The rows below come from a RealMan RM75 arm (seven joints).
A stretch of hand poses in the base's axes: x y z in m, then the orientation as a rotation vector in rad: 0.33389, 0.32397, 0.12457, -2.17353, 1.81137, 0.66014; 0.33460, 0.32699, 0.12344, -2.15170, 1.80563, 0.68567; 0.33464, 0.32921, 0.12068, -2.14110, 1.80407, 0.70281; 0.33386, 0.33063, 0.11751, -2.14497, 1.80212, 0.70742; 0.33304, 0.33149, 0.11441, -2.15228, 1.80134, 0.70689; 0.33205, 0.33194, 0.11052, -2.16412, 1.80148, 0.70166; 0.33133, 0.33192, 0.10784, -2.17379, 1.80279, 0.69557; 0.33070, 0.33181, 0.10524, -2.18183, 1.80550, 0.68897; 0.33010, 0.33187, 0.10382, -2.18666, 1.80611, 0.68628; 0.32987, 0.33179, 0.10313, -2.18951, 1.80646, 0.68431; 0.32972, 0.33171, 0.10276, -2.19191, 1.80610, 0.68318; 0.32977, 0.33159, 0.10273, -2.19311, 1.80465, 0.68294; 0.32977, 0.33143, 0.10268, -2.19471, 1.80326, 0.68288; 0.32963, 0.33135, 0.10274, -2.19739, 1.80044, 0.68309
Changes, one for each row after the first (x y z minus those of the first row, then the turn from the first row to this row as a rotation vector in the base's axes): 0.00071, 0.00302, -0.00113, 0.02309, 0.00794, -0.00720; 0.00075, 0.00524, -0.00389, 0.03475, 0.01552, -0.01052; -0.00003, 0.00666, -0.00706, 0.03478, 0.01869, -0.00692; -0.00085, 0.00752, -0.01016, 0.03074, 0.01995, -0.00245; -0.00184, 0.00797, -0.01405, 0.02225, 0.01979, 0.00367; -0.00256, 0.00795, -0.01673, 0.01414, 0.01904, 0.00797; -0.00319, 0.00784, -0.01933, 0.00604, 0.01816, 0.01073; -0.00379, 0.00790, -0.02075, 0.00210, 0.01802, 0.01293; -0.00402, 0.00782, -0.02144, -0.00032, 0.01769, 0.01419; -0.00417, 0.00774, -0.02181, -0.00184, 0.01747, 0.01556; -0.00412, 0.00762, -0.02184, -0.00178, 0.01702, 0.01677; -0.00412, 0.00746, -0.02189, -0.00194, 0.01682, 0.01821; -0.00426, 0.00738, -0.02183, -0.00186, 0.01647, 0.02085
